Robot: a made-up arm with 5 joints. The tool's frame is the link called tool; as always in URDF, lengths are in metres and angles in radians.
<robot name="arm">
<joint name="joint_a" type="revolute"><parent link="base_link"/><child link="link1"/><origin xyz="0 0 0.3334" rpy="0 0 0"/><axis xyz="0 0 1"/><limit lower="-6.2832" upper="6.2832" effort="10" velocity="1.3"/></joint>
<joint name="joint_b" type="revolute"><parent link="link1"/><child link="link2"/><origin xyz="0 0 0" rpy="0 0 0"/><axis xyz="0 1 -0.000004"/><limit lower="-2.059" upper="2.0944" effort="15" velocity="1.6"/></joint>
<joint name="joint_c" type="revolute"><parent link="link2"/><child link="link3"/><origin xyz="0.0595 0 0.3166" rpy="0 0 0"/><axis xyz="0 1 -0.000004"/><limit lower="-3.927" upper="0.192" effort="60" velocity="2.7"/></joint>
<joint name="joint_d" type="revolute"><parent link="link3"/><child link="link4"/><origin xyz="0.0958 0 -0.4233" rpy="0 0 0"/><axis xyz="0 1 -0.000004"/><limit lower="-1.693" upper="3.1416" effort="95" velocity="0.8"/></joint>
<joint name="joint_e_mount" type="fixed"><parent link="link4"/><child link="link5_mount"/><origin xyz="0.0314 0 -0.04" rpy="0 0 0"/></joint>
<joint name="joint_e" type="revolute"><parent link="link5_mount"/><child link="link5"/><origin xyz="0.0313 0 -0.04" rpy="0 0 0"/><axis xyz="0 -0.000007 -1"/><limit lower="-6.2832" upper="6.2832" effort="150" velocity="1.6"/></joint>
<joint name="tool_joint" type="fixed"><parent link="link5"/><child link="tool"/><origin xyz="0 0 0" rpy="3.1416 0 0"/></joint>
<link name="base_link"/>
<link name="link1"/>
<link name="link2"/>
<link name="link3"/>
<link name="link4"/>
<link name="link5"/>
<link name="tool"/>
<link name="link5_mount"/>
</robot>
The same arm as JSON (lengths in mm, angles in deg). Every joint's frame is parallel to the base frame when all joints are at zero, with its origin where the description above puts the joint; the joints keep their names.
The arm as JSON. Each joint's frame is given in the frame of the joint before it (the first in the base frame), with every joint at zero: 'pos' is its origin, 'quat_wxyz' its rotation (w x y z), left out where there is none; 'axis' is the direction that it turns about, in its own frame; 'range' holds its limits. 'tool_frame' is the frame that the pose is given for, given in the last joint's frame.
{"length_unit": "mm", "angle_unit": "deg", "joints": [
  {"joint": "joint_a", "pos": [0.0, 0.0, 333.4], "axis": "+z", "range": [-360.0, 360.0]},
  {"joint": "joint_b", "pos": [0.0, 0.0, 0.0], "axis": "+y", "range": [-117.97, 120.0]},
  {"joint": "joint_c", "pos": [59.5, 0.0, 316.6], "axis": "+y", "range": [-225.0, 11.0]},
  {"joint": "joint_d", "pos": [95.8, 0.0, -423.3], "axis": "+y", "range": [-97.0, 180.0]},
  {"joint": "joint_e", "pos": [62.7, 0.0, -80.0], "axis": "-z", "range": [-360.0, 360.0]}
], "tool_frame": {"pos": [0.0, 0.0, 0.0], "quat_wxyz": [0.000004, -1.0, 0.0, 0.0]}}

